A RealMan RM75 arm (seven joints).
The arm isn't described. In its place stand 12 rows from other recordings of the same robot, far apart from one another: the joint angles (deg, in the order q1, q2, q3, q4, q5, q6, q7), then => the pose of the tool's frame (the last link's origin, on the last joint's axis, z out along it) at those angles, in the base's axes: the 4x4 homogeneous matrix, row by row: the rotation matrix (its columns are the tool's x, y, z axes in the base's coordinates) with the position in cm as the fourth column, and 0 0 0 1 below.
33.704, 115.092, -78.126, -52.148, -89.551, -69.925, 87.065 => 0.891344, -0.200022, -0.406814, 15.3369; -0.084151, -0.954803, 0.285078, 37.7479; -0.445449, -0.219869, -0.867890, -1.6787; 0, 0, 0, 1
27.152, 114.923, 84.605, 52.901, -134.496, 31.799, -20.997 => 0.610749, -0.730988, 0.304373, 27.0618; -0.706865, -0.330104, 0.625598, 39.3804; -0.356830, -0.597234, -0.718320, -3.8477; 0, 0, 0, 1
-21.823, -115.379, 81.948, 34.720, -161.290, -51.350, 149.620 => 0.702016, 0.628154, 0.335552, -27.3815; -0.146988, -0.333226, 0.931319, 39.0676; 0.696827, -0.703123, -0.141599, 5.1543; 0, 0, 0, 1
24.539, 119.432, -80.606, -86.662, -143.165, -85.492, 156.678 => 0.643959, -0.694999, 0.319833, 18.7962; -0.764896, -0.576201, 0.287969, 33.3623; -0.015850, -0.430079, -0.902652, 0.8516; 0, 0, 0, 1
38.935, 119.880, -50.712, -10.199, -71.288, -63.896, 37.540 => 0.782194, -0.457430, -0.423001, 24.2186; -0.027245, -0.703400, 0.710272, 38.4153; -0.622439, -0.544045, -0.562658, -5.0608; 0, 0, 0, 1
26.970, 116.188, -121.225, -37.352, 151.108, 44.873, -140.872 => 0.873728, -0.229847, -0.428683, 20.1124; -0.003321, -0.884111, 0.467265, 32.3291; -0.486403, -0.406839, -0.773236, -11.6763; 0, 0, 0, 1
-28.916, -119.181, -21.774, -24.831, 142.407, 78.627, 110.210 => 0.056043, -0.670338, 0.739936, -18.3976; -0.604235, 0.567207, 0.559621, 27.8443; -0.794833, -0.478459, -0.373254, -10.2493; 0, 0, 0, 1
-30.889, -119.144, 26.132, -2.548, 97.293, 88.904, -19.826 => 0.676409, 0.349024, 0.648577, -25.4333; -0.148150, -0.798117, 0.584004, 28.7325; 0.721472, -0.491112, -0.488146, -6.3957; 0, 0, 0, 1
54.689, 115.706, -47.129, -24.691, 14.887, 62.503, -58.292 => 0.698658, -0.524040, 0.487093, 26.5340; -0.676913, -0.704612, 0.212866, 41.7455; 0.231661, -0.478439, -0.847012, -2.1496; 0, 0, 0, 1
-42.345, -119.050, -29.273, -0.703, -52.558, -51.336, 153.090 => 0.726593, 0.666845, 0.165469, -27.5599; 0.165276, -0.403401, 0.899973, 40.4188; 0.666893, -0.626567, -0.403322, -4.5812; 0, 0, 0, 1
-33.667, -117.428, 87.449, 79.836, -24.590, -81.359, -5.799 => 0.405777, 0.757559, -0.511321, -17.9168; 0.903473, -0.247919, 0.349674, 36.8765; 0.138132, -0.603855, -0.785034, 0.0629; 0, 0, 0, 1
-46.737, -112.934, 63.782, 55.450, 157.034, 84.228, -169.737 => 0.283883, 0.800333, -0.528089, -22.0207; 0.953969, -0.180194, 0.239734, 41.4109; 0.096709, -0.571837, -0.814647, 4.7400; 0, 0, 0, 1
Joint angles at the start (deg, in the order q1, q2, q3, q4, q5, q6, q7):
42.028 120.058 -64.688 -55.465 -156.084 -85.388 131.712
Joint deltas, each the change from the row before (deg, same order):
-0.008 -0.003 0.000 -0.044 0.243 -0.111 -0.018
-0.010 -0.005 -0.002 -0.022 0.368 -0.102 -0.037
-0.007 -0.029 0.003 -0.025 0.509 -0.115 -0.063
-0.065 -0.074 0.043 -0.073 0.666 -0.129 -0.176
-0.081 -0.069 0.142 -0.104 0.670 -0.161 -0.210
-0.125 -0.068 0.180 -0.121 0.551 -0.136 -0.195
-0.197 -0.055 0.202 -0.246 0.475 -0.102 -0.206
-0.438 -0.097 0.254 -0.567 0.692 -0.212 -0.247
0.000 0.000 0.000 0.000 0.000 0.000 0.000
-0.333 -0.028 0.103 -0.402 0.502 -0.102 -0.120
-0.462 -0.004 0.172 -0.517 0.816 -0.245 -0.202
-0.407 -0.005 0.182 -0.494 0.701 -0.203 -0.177
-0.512 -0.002 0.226 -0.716 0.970 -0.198 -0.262
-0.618 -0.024 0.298 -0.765 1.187 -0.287 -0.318
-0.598 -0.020 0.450 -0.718 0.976 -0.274 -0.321
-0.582 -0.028 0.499 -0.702 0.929 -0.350 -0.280
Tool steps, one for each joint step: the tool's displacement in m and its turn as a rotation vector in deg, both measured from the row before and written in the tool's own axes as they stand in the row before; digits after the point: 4 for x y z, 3 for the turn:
-0.0003 0.0005 -0.0001 -0.214 -0.131 -0.009
-0.0005 0.0007 -0.0001 -0.303 -0.214 -0.009
-0.0007 0.0008 -0.0002 -0.381 -0.313 -0.020
-0.0006 0.0007 -0.0005 -0.439 -0.448 -0.050
-0.0005 0.0006 -0.0007 -0.458 -0.508 -0.010
0.0000 0.0002 -0.0007 -0.361 -0.457 0.055
0.0002 -0.0001 -0.0009 -0.232 -0.492 0.059
0.0008 -0.0003 -0.0017 -0.261 -0.722 0.147
0.0000 0.0000 0.0000 0.000 0.000 0.000
0.0005 0.0001 -0.0009 -0.192 -0.503 0.109
0.0007 0.0007 -0.0010 -0.477 -0.724 0.152
0.0006 0.0005 -0.0011 -0.365 -0.676 0.132
0.0001 0.0006 -0.0017 -0.404 -1.010 0.070
0.0005 0.0008 -0.0020 -0.559 -1.159 0.141
0.0009 0.0002 -0.0022 -0.416 -1.088 0.232
0.0011 0.0001 -0.0024 -0.421 -1.033 0.287

